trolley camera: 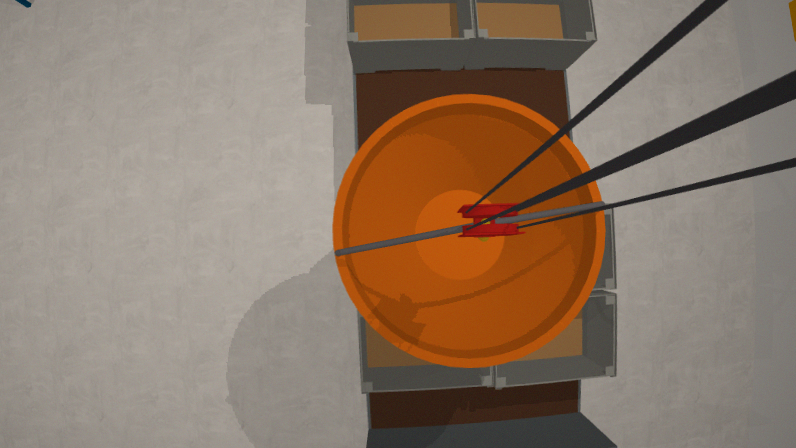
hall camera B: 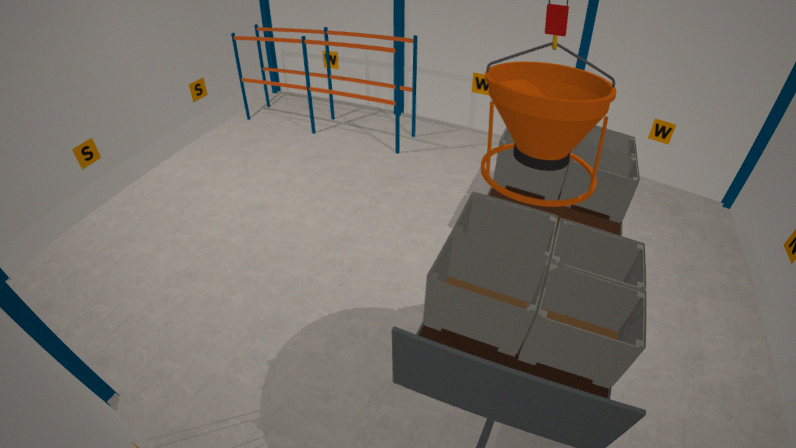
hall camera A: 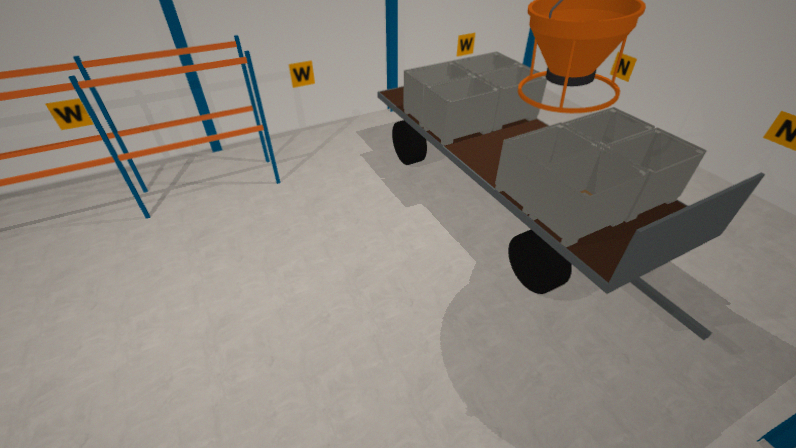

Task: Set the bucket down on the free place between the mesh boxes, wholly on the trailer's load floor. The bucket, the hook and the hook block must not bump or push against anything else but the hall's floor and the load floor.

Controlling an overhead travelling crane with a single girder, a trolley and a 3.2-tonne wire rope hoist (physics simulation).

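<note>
The orange bucket [hall camera A: 573, 50] [hall camera B: 548, 119] [trolley camera: 389, 194] hangs upright in the air by its grey bail from the yellow hook [hall camera B: 554, 43] under the red hook block [hall camera B: 556, 20] [trolley camera: 504, 209]. In the trolley view its rim overlaps part of the brown load floor [hall camera A: 479, 153] [trolley camera: 462, 83] between the box groups and much of the mesh boxes nearer the headboard [hall camera A: 540, 178] [hall camera B: 479, 311] [trolley camera: 428, 382]. The other mesh boxes [hall camera A: 462, 114] [hall camera B: 604, 189] [trolley camera: 412, 55] stand beyond the gap. In hall camera A, the bucket's top is cut off and the hook is out of view.
The grey headboard [hall camera A: 690, 222] [hall camera B: 501, 384] [trolley camera: 473, 434] stands at one trailer end, with the drawbar [hall camera A: 674, 308] beyond it. A rack with blue posts [hall camera A: 105, 139] [hall camera B: 305, 83] and orange beams stands near the W wall. Blue columns [hall camera A: 392, 44] [hall camera B: 398, 55] stand along the walls.
</note>
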